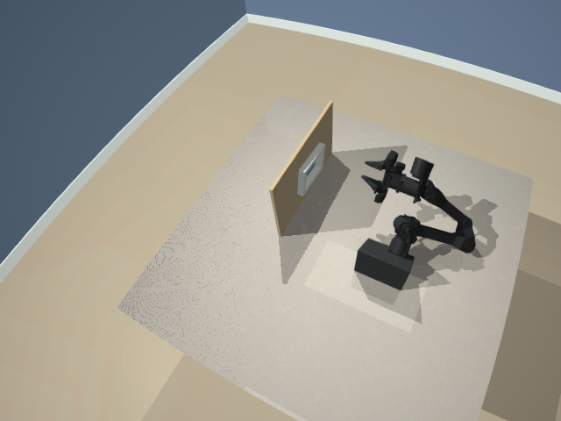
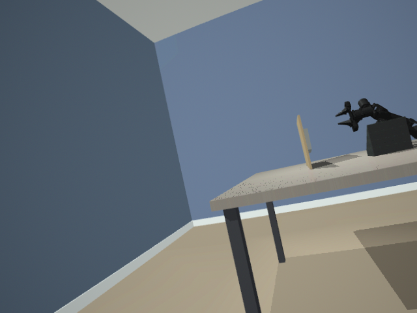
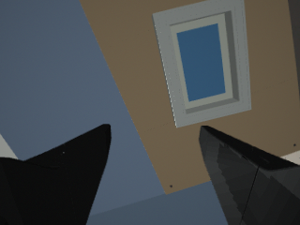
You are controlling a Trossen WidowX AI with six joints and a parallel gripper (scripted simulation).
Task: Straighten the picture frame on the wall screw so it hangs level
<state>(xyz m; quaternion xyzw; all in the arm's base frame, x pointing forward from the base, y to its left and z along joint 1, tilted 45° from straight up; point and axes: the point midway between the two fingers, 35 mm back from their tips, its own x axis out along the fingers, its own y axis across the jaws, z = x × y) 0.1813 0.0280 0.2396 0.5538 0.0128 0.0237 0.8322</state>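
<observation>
Right now my gripper tip is 21 cm short of the picture frame, 9 cm above it and 3 cm to the right of it. Round my gripper tip: board (22 cm ahead, 9 cm below, 3 cm to the left).
</observation>
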